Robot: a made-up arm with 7 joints.
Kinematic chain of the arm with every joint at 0, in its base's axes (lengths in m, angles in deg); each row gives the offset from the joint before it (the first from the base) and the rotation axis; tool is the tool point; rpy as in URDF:
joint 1: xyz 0 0 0.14 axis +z
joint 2: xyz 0 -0.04 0.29 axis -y
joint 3: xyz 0 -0.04 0.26 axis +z
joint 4: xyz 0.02 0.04 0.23 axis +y
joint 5: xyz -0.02 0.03 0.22 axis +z
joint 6: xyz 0 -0.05 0.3 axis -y
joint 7: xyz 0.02 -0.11 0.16 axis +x
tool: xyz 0 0 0 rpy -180 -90 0
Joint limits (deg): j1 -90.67..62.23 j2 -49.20..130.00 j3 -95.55..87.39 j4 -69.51..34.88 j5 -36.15..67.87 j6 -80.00..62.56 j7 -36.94..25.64
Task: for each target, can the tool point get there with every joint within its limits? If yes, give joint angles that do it. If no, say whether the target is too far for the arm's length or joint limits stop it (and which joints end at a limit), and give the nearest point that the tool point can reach.
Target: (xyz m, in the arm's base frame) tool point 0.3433 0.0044 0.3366
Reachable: no: joint limits stop it (at a limit: joint 1, joint 2, joint 4, joint 5, joint 6) | nearest point 0.5468 0.3113 0.0363 | short by 0.475 m
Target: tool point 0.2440 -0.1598 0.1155
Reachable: no: joint limits stop it (at a limit: joint 1, joint 2, joint 4, joint 5, joint 6) | nearest point 0.4138 -0.3144 -0.2406 | short by 0.424 m
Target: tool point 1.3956 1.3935 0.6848
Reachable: no: too far | nearest point 0.7689 0.7677 0.7134 | short by 0.886 m
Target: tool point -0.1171 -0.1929 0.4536
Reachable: no: joint limits stop it (at a limit: joint 1, joint 4, joint 5, joint 6) | nearest point -0.5445 -0.5469 0.5073 | short by 0.558 m
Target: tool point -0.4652 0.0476 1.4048
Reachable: yes | joints -5.97 34.47 71.06 4.59 -20.54 -59.02 6.70
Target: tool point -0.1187 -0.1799 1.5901
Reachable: yes | joints -72.06 -9.36 -57.63 4.19 -15.23 -6.70 -25.01
